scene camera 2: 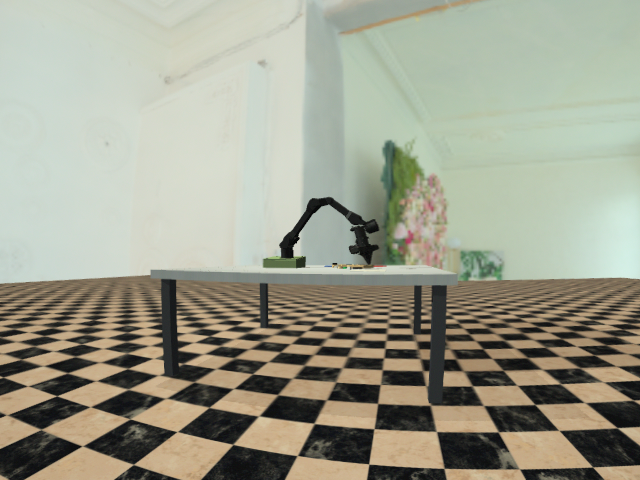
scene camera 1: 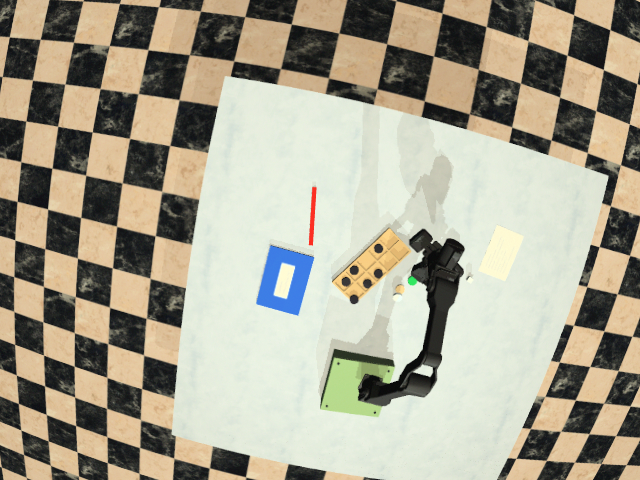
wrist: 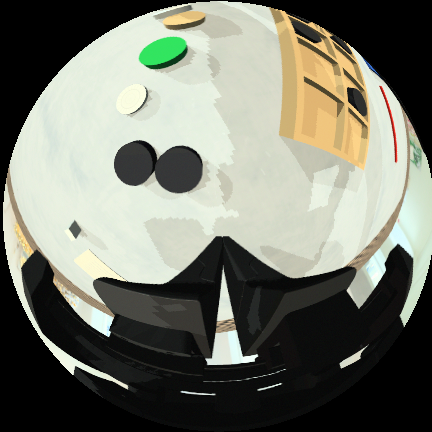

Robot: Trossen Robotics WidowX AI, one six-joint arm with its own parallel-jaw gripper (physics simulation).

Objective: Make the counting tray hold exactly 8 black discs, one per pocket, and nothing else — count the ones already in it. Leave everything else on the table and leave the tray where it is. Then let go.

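The tan counting tray [scene camera 1: 408, 252] [wrist: 287, 100] lies diagonally on the table. Several black discs sit in its pockets, one of them [scene camera 1: 378, 248] [wrist: 357, 101] near the right end; other pockets there are empty. Another black disc [scene camera 1: 353, 299] overlaps the tray's lower corner; whether it lies in a pocket is unclear. In the wrist view, two loose black discs, a left one [wrist: 134, 163] and a right one [wrist: 179, 169], lie side by side on the table; the arm hides them in scene camera 1. My gripper [scene camera 2: 367, 262] [wrist: 221, 241] is shut and empty, low over the table beside them.
A cream disc [wrist: 132, 99], a green disc [scene camera 1: 412, 280] [wrist: 163, 52], a tan disc [scene camera 1: 399, 288] [wrist: 184, 19] and a white disc [scene camera 1: 397, 297] lie beside the tray. A blue block [scene camera 1: 268, 279], red stick [scene camera 1: 312, 215], small grey-white block [scene camera 1: 469, 279] and paper [scene camera 1: 501, 253] lie farther out.
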